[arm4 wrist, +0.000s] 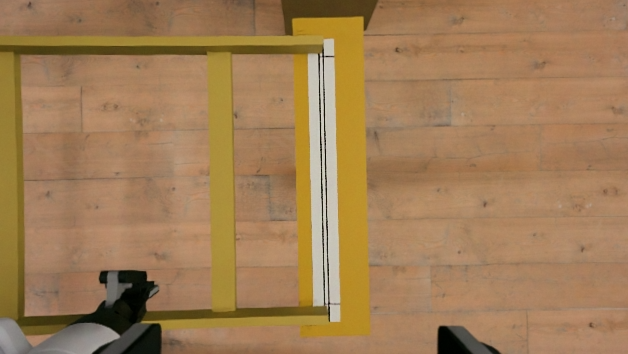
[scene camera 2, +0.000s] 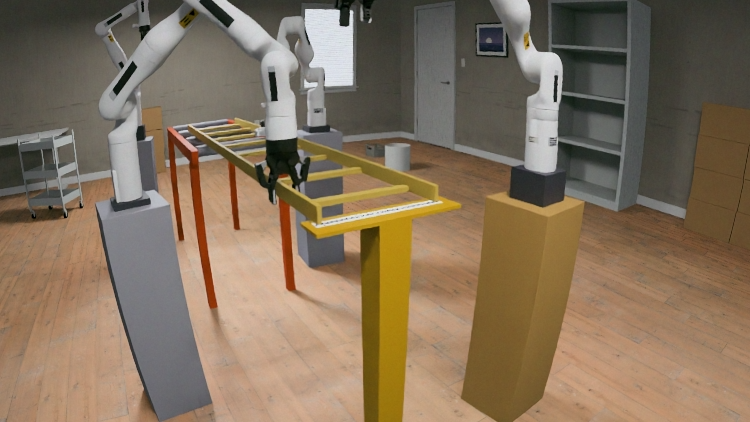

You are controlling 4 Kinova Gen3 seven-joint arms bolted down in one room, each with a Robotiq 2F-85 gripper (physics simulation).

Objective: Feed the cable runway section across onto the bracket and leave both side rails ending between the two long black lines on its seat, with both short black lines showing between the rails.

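The yellow runway section [arm4 wrist: 222, 175] [scene camera 2: 419, 183] lies with its rail ends on the yellow bracket's seat [arm4 wrist: 352, 200] [scene camera 2: 445, 205]. In the wrist view both rail ends cover the left long line and end about at the right one; the exact gap is too small to tell. Both short lines show between the rails, close to their inner faces. Arm4's gripper [arm4 wrist: 300, 340] is open above the bracket. A front-left arm's gripper [scene camera 2: 285, 193] is at the near rail; its grip is unclear. Another gripper [scene camera 2: 355, 20] hangs at the picture's top, fingers apart.
An orange stand [scene camera 2: 200, 209] carries the runway's far part. A grey pedestal [scene camera 2: 146, 293] stands front left, another [scene camera 2: 319, 236] behind the runway, and a tan pedestal [scene camera 2: 503, 293] [arm4 wrist: 327, 10] beyond the bracket's end. A white bin [scene camera 2: 397, 157] and shelf unit [scene camera 2: 634, 104] stand farther back.
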